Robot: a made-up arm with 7 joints. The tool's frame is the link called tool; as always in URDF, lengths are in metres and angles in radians. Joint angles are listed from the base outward.
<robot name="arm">
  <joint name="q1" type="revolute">
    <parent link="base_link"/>
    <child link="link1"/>
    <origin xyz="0 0 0" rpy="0 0 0"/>
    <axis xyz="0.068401 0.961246 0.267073"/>
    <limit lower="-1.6" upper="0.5"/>
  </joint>
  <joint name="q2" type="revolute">
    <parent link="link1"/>
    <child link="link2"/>
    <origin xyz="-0.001 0.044 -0.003" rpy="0 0 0"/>
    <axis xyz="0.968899 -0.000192 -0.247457"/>
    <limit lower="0" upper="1.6"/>
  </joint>
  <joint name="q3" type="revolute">
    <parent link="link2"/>
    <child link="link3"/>
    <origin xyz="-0.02 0.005 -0.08" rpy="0 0 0"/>
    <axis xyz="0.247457 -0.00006 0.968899"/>
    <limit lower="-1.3" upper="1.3"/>
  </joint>
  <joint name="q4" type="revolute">
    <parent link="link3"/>
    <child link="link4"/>
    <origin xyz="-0.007 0 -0.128" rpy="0 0 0"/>
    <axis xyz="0.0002 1 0.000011"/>
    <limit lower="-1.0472" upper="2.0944"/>
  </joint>
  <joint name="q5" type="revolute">
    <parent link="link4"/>
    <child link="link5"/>
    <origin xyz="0.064 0.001 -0.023" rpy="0 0 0"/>
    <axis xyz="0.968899 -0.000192 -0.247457"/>
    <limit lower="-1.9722" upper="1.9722"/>
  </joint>
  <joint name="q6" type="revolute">
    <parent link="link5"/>
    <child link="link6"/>
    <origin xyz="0.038 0 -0.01" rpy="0 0 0"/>
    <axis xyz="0.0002 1 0.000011"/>
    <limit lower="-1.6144" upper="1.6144"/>
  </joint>
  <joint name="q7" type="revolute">
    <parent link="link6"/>
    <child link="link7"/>
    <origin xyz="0.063 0 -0.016" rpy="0 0 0"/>
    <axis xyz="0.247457 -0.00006 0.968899"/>
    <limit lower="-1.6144" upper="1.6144"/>
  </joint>
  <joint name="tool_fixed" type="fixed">
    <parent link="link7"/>
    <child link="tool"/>
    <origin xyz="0 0 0" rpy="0 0.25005 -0.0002"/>
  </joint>
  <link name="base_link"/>
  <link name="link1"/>
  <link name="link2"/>
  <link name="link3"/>
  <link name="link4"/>
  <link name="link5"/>
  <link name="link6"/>
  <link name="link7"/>
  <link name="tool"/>
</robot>
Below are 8 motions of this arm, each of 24 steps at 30 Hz.
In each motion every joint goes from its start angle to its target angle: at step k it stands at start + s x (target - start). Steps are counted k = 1, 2, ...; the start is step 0. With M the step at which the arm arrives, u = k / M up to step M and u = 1 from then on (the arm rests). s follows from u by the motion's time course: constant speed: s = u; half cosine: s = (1 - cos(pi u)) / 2; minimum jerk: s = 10 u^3 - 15 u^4 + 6 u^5.
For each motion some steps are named. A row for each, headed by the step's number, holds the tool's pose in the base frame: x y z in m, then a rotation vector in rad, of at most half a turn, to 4 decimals.
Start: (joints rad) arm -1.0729 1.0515 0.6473 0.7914 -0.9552 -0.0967 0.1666
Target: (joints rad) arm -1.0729 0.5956 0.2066 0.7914 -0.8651 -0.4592 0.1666
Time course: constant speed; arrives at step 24
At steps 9, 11, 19, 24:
9: 0.2788 0.2859 0.0084 -0.5784 -0.7264 0.6898
11: 0.2872 0.2751 0.0004 -0.5689 -0.7104 0.6691
19: 0.3158 0.2267 -0.0295 -0.5381 -0.6588 0.5683
24: 0.3290 0.1925 -0.0462 -0.5264 -0.6371 0.4924

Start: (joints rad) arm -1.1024 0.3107 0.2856 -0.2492 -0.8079 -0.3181 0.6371
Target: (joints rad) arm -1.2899 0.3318 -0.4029 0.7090 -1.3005 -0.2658 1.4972
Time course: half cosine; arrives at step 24
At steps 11, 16, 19, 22, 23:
11: 0.3174 0.0440 0.0233 -1.1083 -0.3893 0.4711
16: 0.3493 0.0158 -0.0098 -0.9579 0.0451 0.7673
19: 0.3599 0.0082 -0.0276 -0.8517 0.2063 0.9348
22: 0.3650 0.0057 -0.0382 -0.7824 0.2875 1.0414
23: 0.3657 0.0054 -0.0398 -0.7718 0.2986 1.0576

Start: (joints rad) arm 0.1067 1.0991 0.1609 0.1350 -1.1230 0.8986 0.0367
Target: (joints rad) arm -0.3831 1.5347 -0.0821 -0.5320 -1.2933 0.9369 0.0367
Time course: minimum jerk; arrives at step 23
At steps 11, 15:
11: 0.1694 0.2293 -0.1159 0.1827 0.9427 -0.0999
15: 0.1837 0.1977 -0.0750 0.3712 0.8251 -0.3015

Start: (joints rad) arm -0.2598 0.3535 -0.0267 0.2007 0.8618 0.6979 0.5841
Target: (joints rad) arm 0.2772 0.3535 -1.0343 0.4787 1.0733 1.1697 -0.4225
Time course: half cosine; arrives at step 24
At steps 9, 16, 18, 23, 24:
9: 0.1212 0.1287 -0.2971 1.5868 0.7964 0.2089
16: 0.0058 0.0971 -0.3282 1.7031 1.3579 -0.5263
18: -0.0228 0.0905 -0.3281 1.7171 1.4801 -0.6861
23: -0.0617 0.0819 -0.3235 1.7313 1.6391 -0.8962
24: -0.0628 0.0817 -0.3232 1.7317 1.6437 -0.9023

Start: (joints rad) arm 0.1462 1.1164 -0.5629 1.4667 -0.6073 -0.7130 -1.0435
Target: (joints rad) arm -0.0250 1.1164 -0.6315 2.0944 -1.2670 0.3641 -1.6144
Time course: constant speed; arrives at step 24
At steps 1, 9, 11, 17, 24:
1: -0.0152 0.3692 -0.1780 0.3813 1.4886 -0.5010
9: -0.0433 0.3882 -0.1511 0.0406 1.5894 -0.0763
11: -0.0509 0.3895 -0.1442 -0.0529 1.5770 0.0249
17: -0.0732 0.3856 -0.1257 -0.3325 1.4508 0.3001
24: -0.0940 0.3690 -0.1106 -0.6235 1.1541 0.5419

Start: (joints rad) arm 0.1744 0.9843 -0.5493 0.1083 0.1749 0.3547 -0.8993
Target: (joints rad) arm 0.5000 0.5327 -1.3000 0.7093 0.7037 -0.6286 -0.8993
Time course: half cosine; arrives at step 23
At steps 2, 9, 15, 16, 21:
2: 0.0470 0.2114 -0.2661 0.6589 1.5406 -1.2266
9: -0.0361 0.1639 -0.3015 0.5491 1.5061 -1.7092
15: -0.1486 0.0936 -0.2958 0.2327 1.2303 -2.3677
16: -0.1642 0.0836 -0.2901 0.1684 1.1648 -2.4594
21: -0.2120 0.0533 -0.2637 -0.0743 0.9016 -2.7382

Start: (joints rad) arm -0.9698 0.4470 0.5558 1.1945 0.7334 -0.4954 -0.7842
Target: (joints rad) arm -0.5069 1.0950 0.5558 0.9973 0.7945 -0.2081 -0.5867
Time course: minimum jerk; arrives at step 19
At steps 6, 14, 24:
6: 0.2958 0.2166 -0.1630 0.6972 0.4089 -0.4868
14: 0.1955 0.3481 -0.1002 1.0726 0.8231 0.0370
24: 0.1808 0.3615 -0.0813 1.1514 0.8804 0.1193

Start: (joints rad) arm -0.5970 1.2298 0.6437 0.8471 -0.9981 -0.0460 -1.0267
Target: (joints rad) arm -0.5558 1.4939 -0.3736 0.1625 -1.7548 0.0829 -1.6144
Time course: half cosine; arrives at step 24
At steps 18, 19, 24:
18: 0.2401 0.2629 -0.0164 -0.1684 -0.1333 -1.4509
19: 0.2398 0.2578 -0.0221 -0.2126 -0.1086 -1.5026
24: 0.2371 0.2464 -0.0366 -0.3321 -0.0524 -1.6157

